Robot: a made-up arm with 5 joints.
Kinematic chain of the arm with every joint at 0, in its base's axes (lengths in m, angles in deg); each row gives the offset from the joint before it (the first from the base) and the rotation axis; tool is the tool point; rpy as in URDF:
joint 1: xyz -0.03 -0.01 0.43 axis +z
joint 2: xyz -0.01 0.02 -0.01 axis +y
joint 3: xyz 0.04 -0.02 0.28 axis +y
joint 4: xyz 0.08 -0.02 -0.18 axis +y
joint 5: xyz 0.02 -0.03 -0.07 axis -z
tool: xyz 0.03 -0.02 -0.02 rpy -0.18 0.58 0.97
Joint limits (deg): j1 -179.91..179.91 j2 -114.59..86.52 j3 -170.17..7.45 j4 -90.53..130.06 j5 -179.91..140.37
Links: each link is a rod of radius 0.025 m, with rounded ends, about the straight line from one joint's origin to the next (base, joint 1, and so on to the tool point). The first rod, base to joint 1, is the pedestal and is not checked.
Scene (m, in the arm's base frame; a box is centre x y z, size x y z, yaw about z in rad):
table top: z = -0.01
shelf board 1: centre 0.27 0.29 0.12 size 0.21 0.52 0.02 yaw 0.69
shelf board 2: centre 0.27 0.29 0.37 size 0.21 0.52 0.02 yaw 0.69
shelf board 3: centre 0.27 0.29 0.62 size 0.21 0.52 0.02 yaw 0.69
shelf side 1: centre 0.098 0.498 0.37 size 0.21 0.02 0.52 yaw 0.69
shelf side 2: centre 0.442 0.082 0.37 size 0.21 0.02 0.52 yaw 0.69
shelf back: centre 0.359 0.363 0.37 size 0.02 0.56 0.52 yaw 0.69
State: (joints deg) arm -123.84 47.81 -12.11 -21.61 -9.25
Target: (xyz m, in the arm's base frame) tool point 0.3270 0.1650 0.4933
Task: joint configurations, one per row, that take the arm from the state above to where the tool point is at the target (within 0.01 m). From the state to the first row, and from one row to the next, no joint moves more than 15 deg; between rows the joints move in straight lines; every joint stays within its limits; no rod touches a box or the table.
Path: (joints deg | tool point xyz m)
1: -108.93 38.16 -10.61 -21.81 -10.15 | -0.1642 -0.2028 0.3240
2: -94.02 28.52 -9.12 -22.00 -11.06 | -0.1100 -0.2368 0.3631
3: -79.11 18.87 -7.62 -22.20 -11.96 | -0.0485 -0.2492 0.4017
4: -64.20 9.23 -6.12 -22.40 -12.86 | 0.0113 -0.2398 0.4387
5: -49.28 -0.42 -4.62 -22.59 -13.77 | 0.0617 -0.2120 0.4733
6: -34.37 -10.06 -3.13 -22.79 -14.67 | 0.0970 -0.1717 0.5046
7: -19.46 -19.71 -1.63 -22.99 -15.57 | 0.1146 -0.1260 0.5321
8: -4.55 -29.36 -0.13 -23.18 -16.47 | 0.1151 -0.0824 0.5551
9: 5.15 -15.24 -11.77 -25.07 -18.29 | 0.1872 -0.0502 0.5645
10: 14.85 -1.12 -23.40 -26.95 -20.10 | 0.2524 0.0044 0.5572
11: 24.55 13.00 -35.04 -28.84 -21.92 | 0.3016 0.0784 0.5331
12: 34.25 27.12 -46.68 -30.72 -23.73 | 0.3270 0.1650 0.4933

